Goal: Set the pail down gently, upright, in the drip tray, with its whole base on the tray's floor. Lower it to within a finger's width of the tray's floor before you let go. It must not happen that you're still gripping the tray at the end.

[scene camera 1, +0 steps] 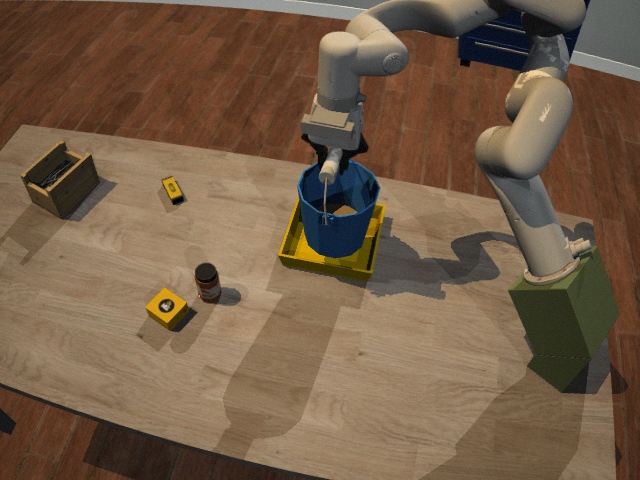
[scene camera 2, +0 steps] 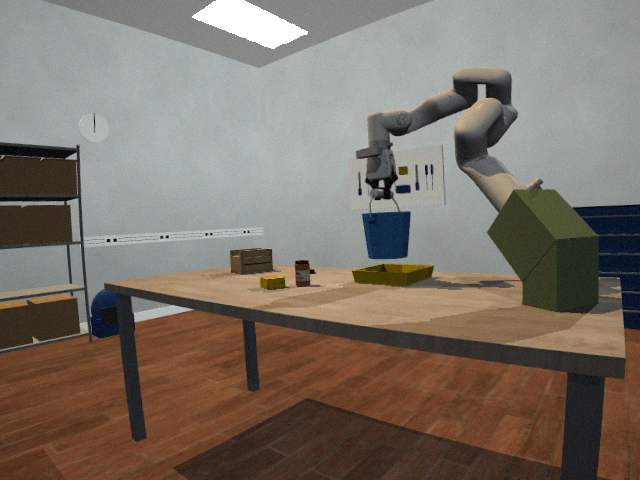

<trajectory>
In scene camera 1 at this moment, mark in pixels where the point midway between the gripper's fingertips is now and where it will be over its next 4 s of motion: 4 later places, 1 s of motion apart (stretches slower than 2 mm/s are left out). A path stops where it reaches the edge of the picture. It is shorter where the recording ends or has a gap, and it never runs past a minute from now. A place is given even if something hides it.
My gripper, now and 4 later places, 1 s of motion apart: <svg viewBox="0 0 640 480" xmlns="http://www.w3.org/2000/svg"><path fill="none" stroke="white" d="M332 168L333 155L333 151L333 152L332 161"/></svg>
</trajectory>
